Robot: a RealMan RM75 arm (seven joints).
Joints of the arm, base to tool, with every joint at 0 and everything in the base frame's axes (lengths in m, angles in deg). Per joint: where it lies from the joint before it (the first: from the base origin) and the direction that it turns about. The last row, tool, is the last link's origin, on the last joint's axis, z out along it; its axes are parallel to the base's.
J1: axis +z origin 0 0 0.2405
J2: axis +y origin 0 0 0
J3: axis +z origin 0 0 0.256
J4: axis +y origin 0 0 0
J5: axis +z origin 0 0 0.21
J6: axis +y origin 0 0 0
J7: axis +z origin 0 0 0.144
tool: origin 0 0 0
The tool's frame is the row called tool.
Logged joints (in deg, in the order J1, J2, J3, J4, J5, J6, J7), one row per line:
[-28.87, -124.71, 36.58, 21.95, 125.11, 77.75, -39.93]
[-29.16, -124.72, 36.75, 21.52, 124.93, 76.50, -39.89]
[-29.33, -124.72, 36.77, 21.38, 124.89, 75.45, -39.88]
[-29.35, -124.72, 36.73, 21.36, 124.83, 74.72, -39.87]
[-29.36, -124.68, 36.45, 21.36, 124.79, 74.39, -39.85]
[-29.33, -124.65, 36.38, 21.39, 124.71, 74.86, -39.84]
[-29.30, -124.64, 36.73, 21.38, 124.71, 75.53, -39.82]
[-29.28, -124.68, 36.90, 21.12, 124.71, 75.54, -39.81]
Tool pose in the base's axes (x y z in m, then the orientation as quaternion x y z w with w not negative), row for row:
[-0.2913, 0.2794, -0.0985, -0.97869, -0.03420, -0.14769, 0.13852]
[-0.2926, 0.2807, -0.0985, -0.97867, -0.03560, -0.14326, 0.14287]
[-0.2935, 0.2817, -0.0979, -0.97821, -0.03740, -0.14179, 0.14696]
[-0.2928, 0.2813, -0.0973, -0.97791, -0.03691, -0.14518, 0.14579]
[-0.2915, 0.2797, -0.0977, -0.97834, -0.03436, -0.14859, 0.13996]
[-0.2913, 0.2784, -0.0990, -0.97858, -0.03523, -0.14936, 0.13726]
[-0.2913, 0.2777, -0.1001, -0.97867, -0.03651, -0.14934, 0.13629]
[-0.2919, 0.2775, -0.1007, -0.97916, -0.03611, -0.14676, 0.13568]
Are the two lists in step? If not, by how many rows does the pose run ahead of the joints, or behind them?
The pose runs 2 rows ahead of the joints: the pose in row i belongs to the joints in row i + 2.
